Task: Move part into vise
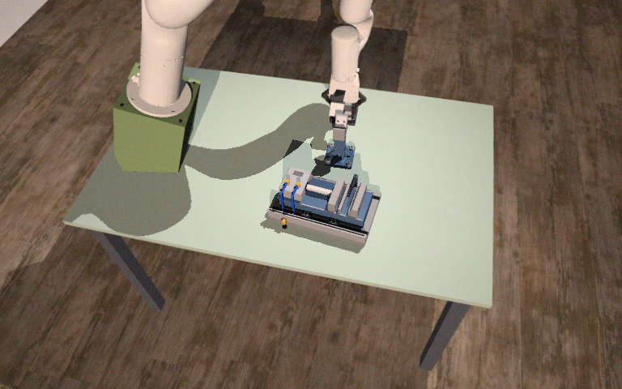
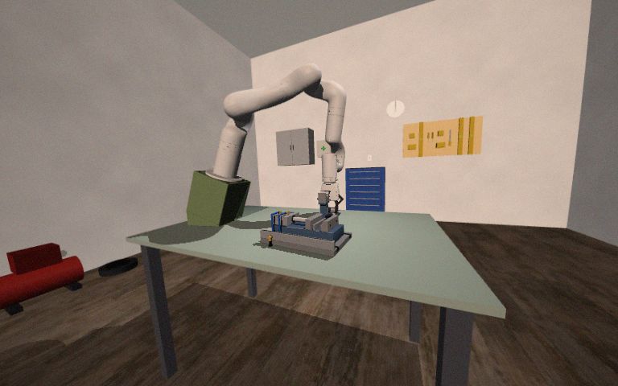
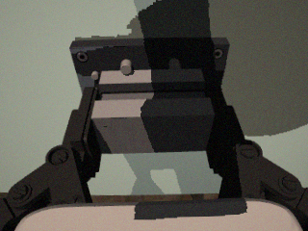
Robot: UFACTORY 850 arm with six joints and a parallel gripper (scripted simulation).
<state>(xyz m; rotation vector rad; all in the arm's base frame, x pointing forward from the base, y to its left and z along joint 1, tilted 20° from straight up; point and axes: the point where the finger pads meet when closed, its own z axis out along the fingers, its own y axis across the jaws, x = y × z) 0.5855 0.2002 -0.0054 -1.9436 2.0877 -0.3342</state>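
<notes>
Now: the part 10 mm to the right of my hand and 10 mm below it. Round my hand: dark infeed plate 30 mm below, 10 mm to the left; then blue post 180 mm to the right, 20 mm above; then work stop 360 mm to the right, 60 mm ahead, 50 mm above.
</notes>
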